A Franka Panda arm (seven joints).
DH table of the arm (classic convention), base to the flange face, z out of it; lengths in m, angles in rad. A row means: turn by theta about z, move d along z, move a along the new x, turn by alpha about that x. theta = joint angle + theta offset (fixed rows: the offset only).
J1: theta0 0, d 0.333, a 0, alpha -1.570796
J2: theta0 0, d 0, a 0, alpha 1.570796
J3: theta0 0, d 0.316, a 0.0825, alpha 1.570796
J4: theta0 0, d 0, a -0.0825, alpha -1.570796
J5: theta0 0, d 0.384, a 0, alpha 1.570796
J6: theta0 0, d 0, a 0.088, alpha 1.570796
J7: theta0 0, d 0.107, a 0, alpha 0
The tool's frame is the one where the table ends.
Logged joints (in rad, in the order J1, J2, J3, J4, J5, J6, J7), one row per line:
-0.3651 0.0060 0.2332 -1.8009 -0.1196 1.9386 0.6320
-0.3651 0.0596 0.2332 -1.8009 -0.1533 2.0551 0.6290
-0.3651 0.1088 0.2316 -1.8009 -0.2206 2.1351 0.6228
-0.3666 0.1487 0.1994 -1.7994 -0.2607 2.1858 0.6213
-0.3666 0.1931 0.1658 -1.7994 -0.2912 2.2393 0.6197
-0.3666 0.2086 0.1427 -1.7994 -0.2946 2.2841 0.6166
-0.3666 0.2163 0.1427 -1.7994 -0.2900 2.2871 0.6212
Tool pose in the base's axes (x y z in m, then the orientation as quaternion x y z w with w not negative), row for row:
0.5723 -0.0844 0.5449 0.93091 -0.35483 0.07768 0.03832
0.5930 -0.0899 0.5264 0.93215 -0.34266 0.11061 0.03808
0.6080 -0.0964 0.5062 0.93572 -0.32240 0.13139 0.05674
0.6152 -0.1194 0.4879 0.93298 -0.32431 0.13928 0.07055
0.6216 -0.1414 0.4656 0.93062 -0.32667 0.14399 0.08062
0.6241 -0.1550 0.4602 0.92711 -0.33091 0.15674 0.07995
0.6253 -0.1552 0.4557 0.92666 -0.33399 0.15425 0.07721
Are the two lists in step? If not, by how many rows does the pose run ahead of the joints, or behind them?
They are in step.
